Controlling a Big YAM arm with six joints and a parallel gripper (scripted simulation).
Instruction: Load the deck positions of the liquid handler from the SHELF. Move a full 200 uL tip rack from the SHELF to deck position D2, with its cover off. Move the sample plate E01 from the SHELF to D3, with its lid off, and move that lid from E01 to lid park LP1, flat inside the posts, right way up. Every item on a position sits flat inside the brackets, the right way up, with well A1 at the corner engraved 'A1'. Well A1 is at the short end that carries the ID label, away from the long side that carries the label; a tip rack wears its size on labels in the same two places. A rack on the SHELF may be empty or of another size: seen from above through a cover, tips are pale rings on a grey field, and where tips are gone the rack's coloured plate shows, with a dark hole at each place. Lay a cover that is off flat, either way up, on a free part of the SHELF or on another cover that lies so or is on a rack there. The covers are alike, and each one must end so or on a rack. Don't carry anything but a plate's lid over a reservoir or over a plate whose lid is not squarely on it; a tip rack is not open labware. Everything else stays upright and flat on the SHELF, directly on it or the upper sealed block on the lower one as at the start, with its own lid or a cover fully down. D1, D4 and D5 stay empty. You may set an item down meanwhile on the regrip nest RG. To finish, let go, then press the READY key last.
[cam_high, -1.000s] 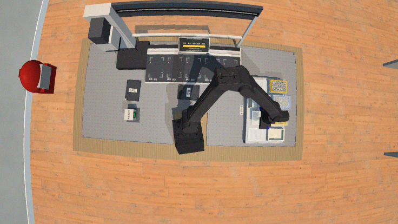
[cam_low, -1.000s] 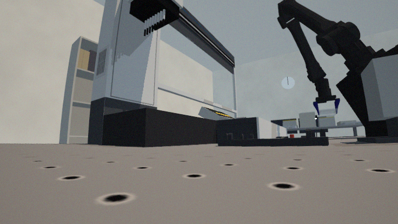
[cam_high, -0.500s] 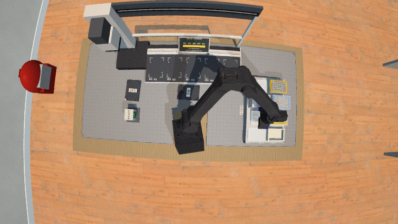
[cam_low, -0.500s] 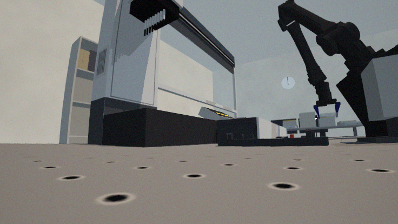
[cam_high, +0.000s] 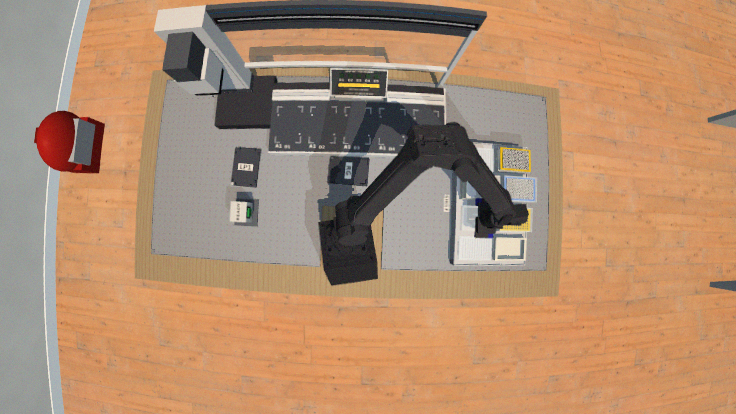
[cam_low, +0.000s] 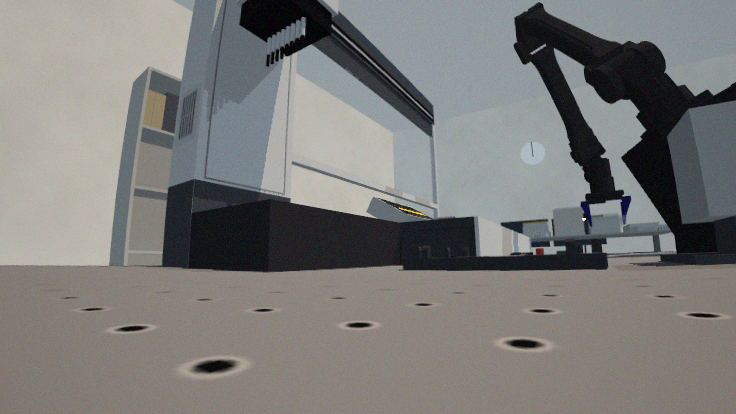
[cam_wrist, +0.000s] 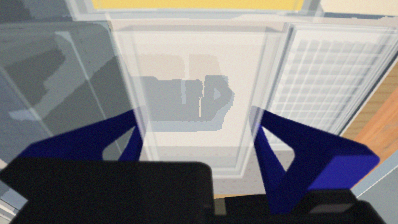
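The shelf is 5 cm ahead of my hand, 7 cm to the right of it and 4 cm below it. From my hand the other things lie so: white sealed block (11 cm ahead, 1 cm to the right, 3 cm above); clear tip rack cover (1 cm above); shelf label (6 cm ahead, 9 cm to the left, 9 cm below).
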